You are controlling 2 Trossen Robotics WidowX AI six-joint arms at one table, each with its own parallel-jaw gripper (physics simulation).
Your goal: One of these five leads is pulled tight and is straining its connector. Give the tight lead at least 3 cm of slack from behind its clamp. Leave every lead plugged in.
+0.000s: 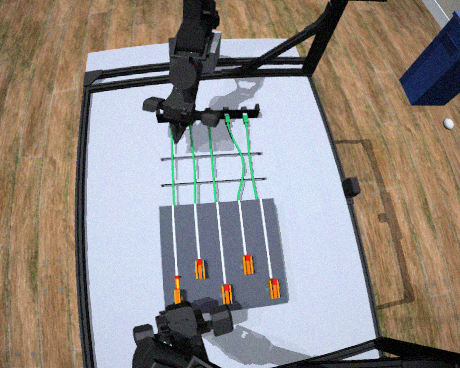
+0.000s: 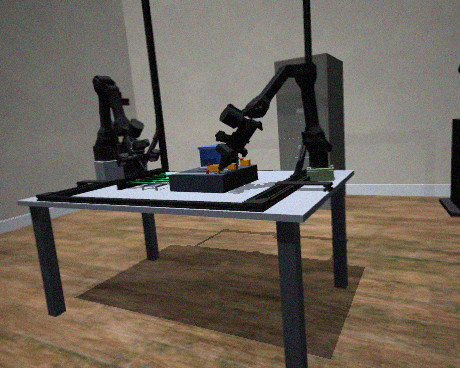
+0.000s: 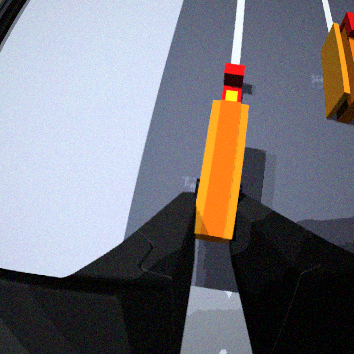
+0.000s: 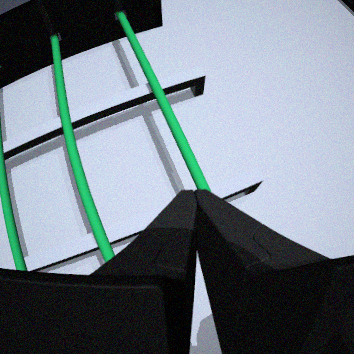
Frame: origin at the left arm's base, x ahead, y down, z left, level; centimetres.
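Where they show: left gripper, between the fingertips: (image 1: 177, 303) (image 2: 219, 169) (image 3: 210, 205); right gripper, between the fingertips: (image 1: 176, 143) (image 2: 146, 172) (image 4: 193, 202); left arm's base, origin of its link: (image 2: 320, 167); right arm's base, origin of its link: (image 2: 108, 160).
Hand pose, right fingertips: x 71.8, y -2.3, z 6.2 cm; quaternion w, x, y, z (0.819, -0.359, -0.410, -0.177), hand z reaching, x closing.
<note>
Things, the pixels of their top centre, and the offset from my right fingertips. "pt": a spot on its surface instead. Level surfaces: height alone.
- black clamp bar, a spot on its surface: (image 1: 250, 111) pt dx +4.2, dy +3.1, dz -23.3 cm
- grey panel, height of its surface: dy +0.4 cm
- leftmost lead, a spot on its surface: (image 4: 165, 105) (image 1: 172, 173) pt dx -5.9, dy +4.3, dz +3.2 cm
- fourth lead, a spot on its surface: (image 1: 241, 157) pt dx -7.8, dy +4.4, dz -15.4 cm
Five leads run from a black clamp bar (image 1: 250, 111) across two thin guide rods (image 1: 228, 155) onto a grey panel (image 1: 258, 234) (image 2: 207, 180) (image 3: 288, 140). The leftmost lead (image 1: 172, 171) (image 4: 165, 105) is straight and taut. Its red plug (image 1: 177, 280) (image 3: 233, 81) sits partly drawn out of its orange connector (image 1: 178, 296) (image 3: 221, 165) (image 2: 213, 169). My left gripper (image 1: 179, 304) (image 3: 210, 205) (image 2: 225, 161) is shut on that connector. My right gripper (image 1: 177, 138) (image 4: 193, 202) (image 2: 133, 173) is shut and empty, with its tips at the taut lead just below the clamp bar.
The fourth lead (image 1: 241, 157) bows with slack. Other orange connectors (image 1: 200, 269) (image 1: 226, 293) (image 1: 247, 264) (image 1: 274, 288) stand on the panel. A black frame rail (image 1: 80, 219) rings the table. A blue bin (image 2: 208, 155) and a grey cabinet (image 2: 327, 109) stand behind.
</note>
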